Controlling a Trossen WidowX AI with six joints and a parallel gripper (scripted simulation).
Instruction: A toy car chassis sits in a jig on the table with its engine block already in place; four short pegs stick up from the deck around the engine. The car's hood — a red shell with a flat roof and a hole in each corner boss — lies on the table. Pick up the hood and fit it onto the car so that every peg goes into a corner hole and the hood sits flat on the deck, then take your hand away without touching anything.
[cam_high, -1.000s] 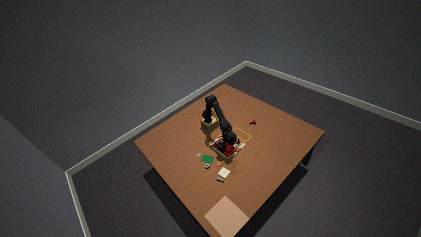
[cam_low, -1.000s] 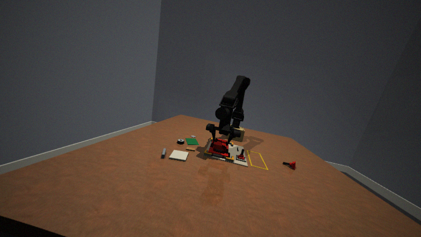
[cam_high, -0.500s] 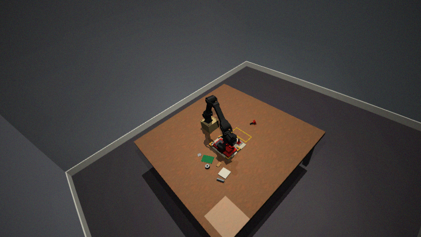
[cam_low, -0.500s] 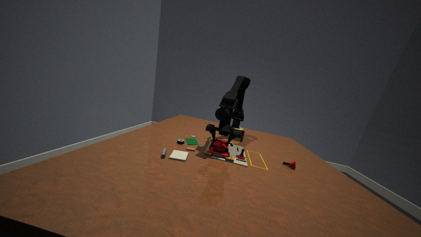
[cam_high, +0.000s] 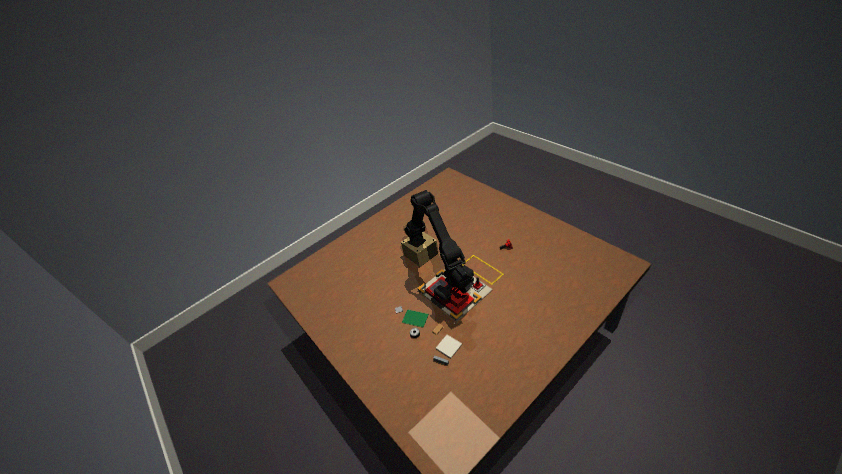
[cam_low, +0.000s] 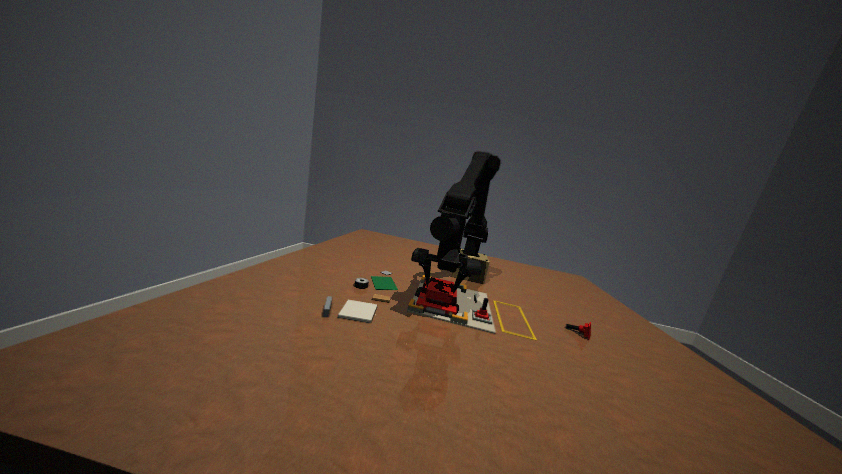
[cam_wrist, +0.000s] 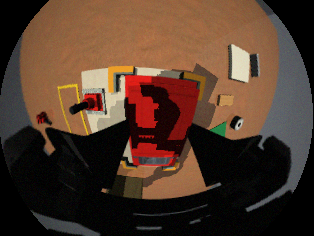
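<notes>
Now: gripper tip 1 cm below the red hood. From my gripper tip the other things lie so: green board 17 cm to the right, 9 cm behind, 5 cm below; then white plate 20 cm to the right, 11 cm ahead, 5 cm below; then grey engine block 3 cm below.
</notes>
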